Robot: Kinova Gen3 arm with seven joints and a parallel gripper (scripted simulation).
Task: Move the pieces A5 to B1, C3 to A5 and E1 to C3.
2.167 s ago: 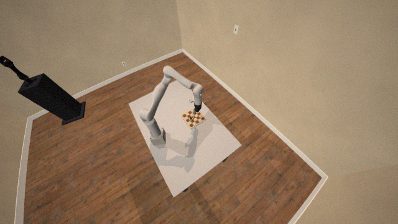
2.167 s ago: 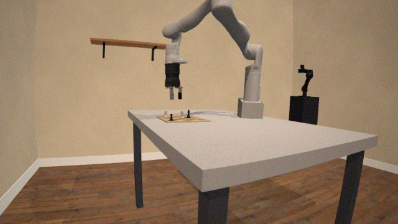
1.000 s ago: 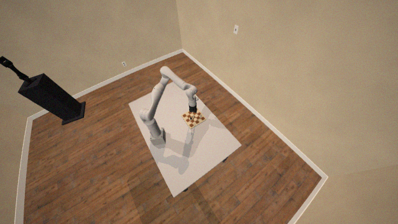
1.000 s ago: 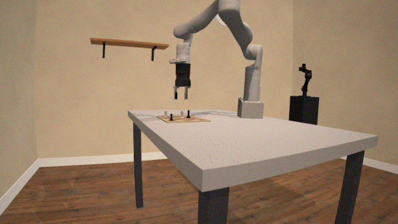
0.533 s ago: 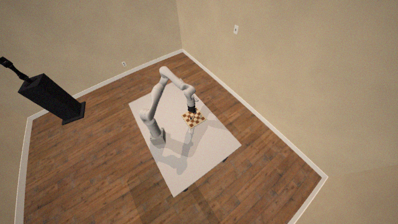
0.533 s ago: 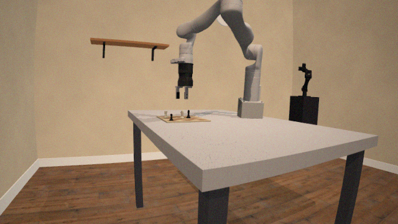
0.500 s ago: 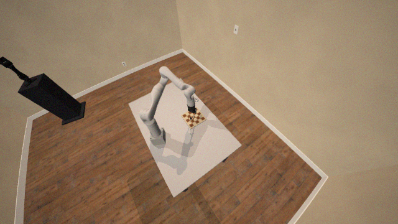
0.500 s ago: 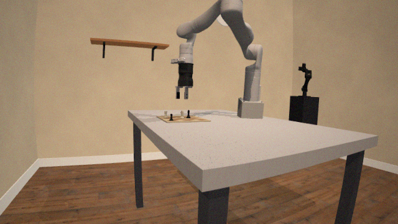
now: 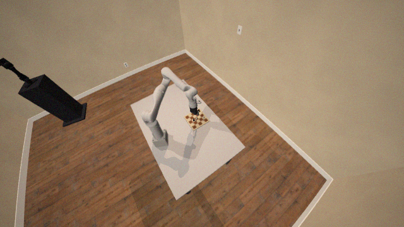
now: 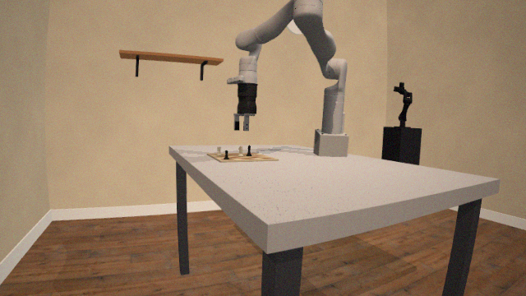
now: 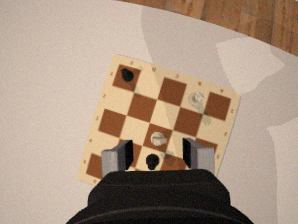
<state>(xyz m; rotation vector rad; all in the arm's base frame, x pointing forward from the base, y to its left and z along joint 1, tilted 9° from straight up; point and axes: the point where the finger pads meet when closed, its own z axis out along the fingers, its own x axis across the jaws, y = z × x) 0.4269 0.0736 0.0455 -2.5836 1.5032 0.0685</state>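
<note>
Right now my hand is 120 mm above the chessboard.
</note>
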